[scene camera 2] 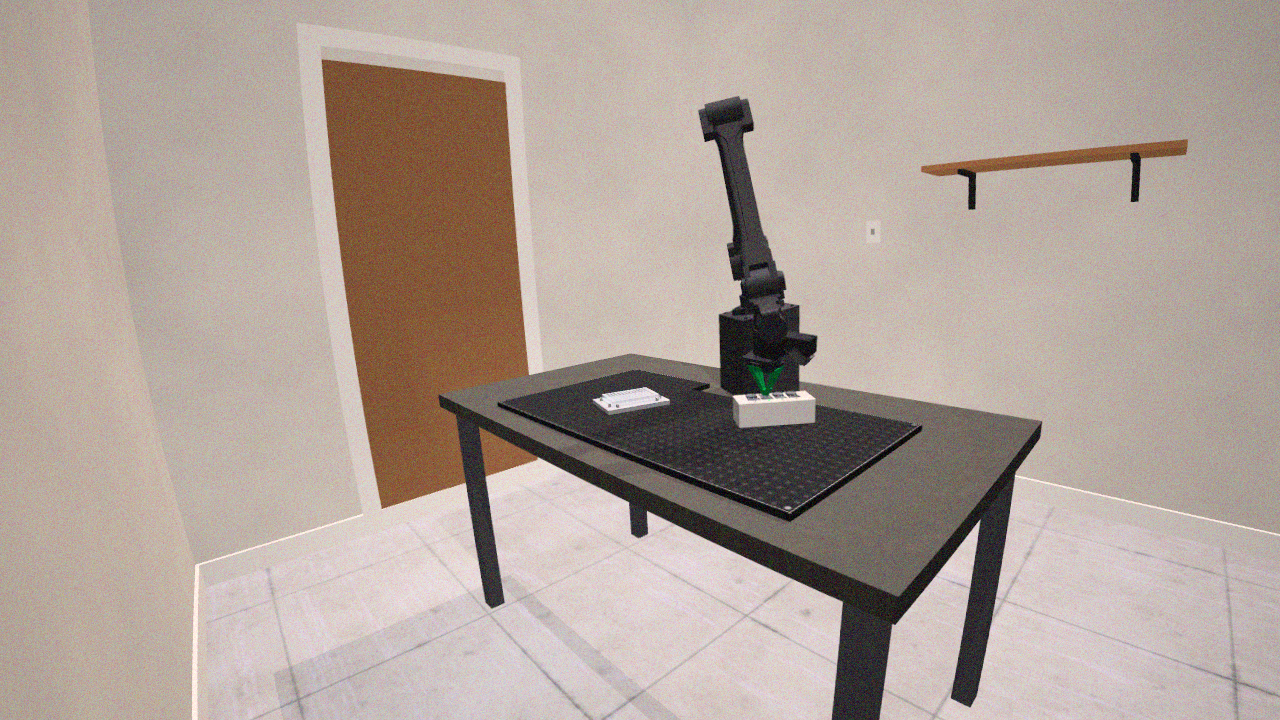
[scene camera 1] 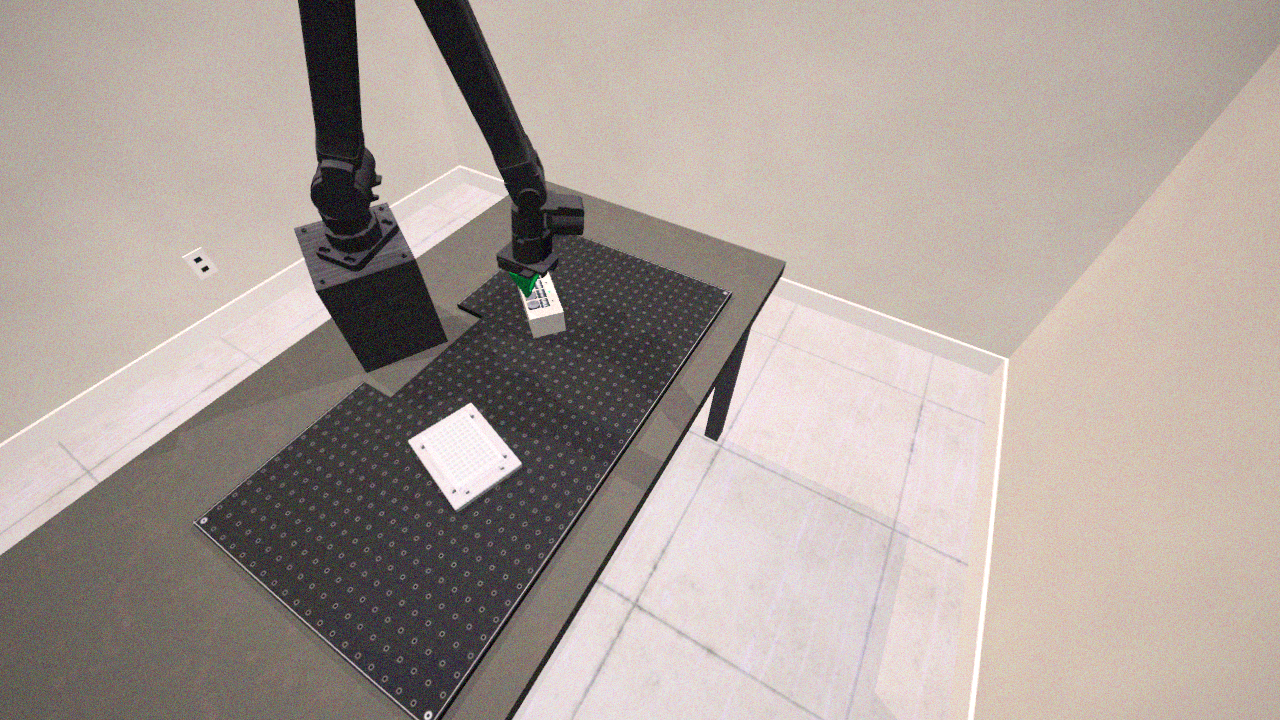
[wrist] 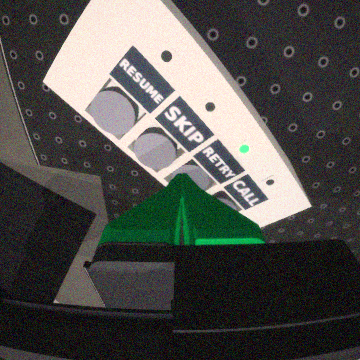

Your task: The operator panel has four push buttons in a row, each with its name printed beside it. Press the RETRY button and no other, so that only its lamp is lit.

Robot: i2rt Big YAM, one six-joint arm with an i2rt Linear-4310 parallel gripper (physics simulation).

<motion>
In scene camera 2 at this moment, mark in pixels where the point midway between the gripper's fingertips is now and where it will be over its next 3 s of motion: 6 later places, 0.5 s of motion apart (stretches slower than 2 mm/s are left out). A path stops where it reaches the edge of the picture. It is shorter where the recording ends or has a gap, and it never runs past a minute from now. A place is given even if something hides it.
The gripper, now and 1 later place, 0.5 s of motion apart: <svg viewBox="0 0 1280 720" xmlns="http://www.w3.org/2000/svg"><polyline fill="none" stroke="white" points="765,395 765,369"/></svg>
</motion>
